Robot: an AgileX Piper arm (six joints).
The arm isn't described. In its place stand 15 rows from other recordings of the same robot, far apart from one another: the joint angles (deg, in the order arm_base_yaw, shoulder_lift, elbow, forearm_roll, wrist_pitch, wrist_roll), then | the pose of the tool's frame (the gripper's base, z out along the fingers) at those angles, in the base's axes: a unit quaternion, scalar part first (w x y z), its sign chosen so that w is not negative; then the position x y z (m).
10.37 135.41 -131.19 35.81 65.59 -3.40 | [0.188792 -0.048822 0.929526 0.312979 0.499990 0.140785 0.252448]
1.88 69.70 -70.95 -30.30 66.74 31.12 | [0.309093 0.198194 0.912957 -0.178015 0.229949 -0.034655 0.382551]
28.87 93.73 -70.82 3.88 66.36 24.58 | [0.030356 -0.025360 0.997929 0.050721 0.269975 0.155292 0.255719]
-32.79 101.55 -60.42 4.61 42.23 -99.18 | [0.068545 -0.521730 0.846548 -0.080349 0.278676 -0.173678 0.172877]
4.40 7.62 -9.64 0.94 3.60 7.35 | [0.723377 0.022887 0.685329 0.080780 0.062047 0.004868 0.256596]
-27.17 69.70 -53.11 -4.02 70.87 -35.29 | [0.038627 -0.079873 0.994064 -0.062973 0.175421 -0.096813 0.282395]
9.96 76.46 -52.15 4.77 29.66 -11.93 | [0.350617 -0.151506 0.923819 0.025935 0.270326 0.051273 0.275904]
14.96 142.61 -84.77 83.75 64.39 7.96 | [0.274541 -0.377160 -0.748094 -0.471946 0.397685 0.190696 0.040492]
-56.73 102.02 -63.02 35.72 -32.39 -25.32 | [0.541728 0.473726 0.575702 -0.388177 0.197056 -0.352210 0.258998]
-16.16 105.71 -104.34 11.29 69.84 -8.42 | [0.221109 0.079835 0.970613 0.051456 0.387981 -0.095013 0.340576]
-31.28 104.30 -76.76 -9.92 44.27 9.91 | [0.183469 0.297875 0.930626 -0.107443 0.321973 -0.208413 0.228511]
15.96 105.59 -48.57 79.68 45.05 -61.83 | [0.121844 -0.107839 0.897680 0.409507 0.285611 0.147583 0.142727]
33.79 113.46 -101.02 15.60 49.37 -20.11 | [0.266157 -0.381044 0.871431 0.156761 0.363222 0.265411 0.282364]
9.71 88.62 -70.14 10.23 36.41 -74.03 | [0.328681 -0.587803 0.729605 -0.118879 0.333109 0.066731 0.300395]
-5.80 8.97 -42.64 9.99 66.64 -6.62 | [0.519602 -0.017705 0.853689 0.030264 -0.009779 0.015560 0.337309]
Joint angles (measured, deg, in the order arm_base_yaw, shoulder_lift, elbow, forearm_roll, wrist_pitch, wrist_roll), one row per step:
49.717, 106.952, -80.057, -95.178, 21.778, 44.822
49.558, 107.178, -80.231, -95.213, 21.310, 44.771
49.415, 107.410, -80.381, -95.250, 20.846, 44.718
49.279, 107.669, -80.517, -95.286, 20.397, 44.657
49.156, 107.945, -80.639, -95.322, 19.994, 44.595
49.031, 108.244, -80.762, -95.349, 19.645, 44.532
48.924, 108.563, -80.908, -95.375, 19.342, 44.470
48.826, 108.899, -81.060, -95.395, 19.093, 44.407
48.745, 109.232, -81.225, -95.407, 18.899, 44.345
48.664, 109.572, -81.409, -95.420, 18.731, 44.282
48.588, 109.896, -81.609, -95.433, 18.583, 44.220
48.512, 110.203, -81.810, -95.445, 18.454, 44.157
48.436, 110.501, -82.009, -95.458, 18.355, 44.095
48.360, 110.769, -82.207, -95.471, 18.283, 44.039
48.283, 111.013, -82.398, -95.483, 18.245, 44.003
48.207, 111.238, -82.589, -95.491, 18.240, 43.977
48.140, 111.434, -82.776, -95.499, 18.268, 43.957
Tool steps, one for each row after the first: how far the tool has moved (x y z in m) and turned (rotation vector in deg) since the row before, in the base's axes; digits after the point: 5 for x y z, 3 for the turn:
0.00110, 0.00047, -0.00090, -0.023, 0.147, 0.303
0.00100, 0.00053, -0.00109, -0.049, 0.163, 0.316
0.00100, 0.00057, -0.00137, -0.088, 0.183, 0.311
0.00097, 0.00059, -0.00157, -0.119, 0.187, 0.282
0.00107, 0.00054, -0.00174, -0.140, 0.190, 0.227
0.00106, 0.00064, -0.00176, -0.143, 0.174, 0.202
0.00109, 0.00065, -0.00185, -0.157, 0.166, 0.160
0.00105, 0.00068, -0.00174, -0.149, 0.143, 0.123
0.00111, 0.00068, -0.00169, -0.146, 0.125, 0.100
0.00109, 0.00066, -0.00148, -0.124, 0.098, 0.086
0.00107, 0.00060, -0.00134, -0.114, 0.080, 0.069
0.00108, 0.00054, -0.00128, -0.114, 0.064, 0.041
0.00105, 0.00044, -0.00104, -0.092, 0.038, 0.015
0.00104, 0.00033, -0.00088, -0.069, 0.024, -0.025
0.00103, 0.00026, -0.00073, -0.051, 0.007, -0.059
0.00096, 0.00021, -0.00051, -0.033, -0.019, -0.082

